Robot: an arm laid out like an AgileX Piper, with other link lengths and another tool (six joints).
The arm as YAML. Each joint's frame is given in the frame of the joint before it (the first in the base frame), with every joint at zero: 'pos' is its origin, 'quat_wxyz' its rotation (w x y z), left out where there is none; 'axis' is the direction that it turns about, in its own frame. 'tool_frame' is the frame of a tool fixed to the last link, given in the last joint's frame.
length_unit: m
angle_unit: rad
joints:
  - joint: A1
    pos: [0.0, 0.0, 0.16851]
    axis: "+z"
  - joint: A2
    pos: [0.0, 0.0, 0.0]
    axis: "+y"
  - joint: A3
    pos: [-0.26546, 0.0, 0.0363]
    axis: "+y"
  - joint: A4
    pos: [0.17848, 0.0, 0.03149]
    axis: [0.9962, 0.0, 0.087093]
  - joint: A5
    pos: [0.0, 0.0, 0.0]
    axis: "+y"
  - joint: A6
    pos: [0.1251, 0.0, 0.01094]
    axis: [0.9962, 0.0, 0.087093]
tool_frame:
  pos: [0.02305, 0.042, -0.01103]
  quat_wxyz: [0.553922, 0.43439, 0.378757, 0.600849]
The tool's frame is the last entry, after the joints.
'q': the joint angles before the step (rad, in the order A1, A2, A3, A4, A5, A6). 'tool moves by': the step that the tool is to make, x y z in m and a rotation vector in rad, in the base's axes. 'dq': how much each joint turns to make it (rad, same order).
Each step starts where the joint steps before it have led.
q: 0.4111, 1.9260, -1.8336, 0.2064, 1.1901, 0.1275
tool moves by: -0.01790, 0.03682, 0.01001, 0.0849, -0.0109, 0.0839
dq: 0.0906, 0.0036, -0.0187, 0.0718, -0.0328, -0.0012
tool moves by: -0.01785, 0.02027, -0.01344, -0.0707, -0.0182, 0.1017
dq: 0.0965, 0.0228, -0.0001, -0.0674, 0.0000, -0.0058
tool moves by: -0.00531, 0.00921, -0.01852, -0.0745, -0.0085, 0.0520
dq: 0.0521, 0.0388, 0.0002, -0.0661, -0.0027, 0.0019
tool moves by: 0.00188, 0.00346, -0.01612, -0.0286, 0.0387, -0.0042
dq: 0.0051, 0.0431, 0.0000, -0.0029, 0.0037, 0.0108
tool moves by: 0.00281, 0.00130, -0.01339, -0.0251, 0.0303, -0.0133
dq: 0.0000, 0.0352, -0.0001, -0.0060, 0.0023, 0.0151
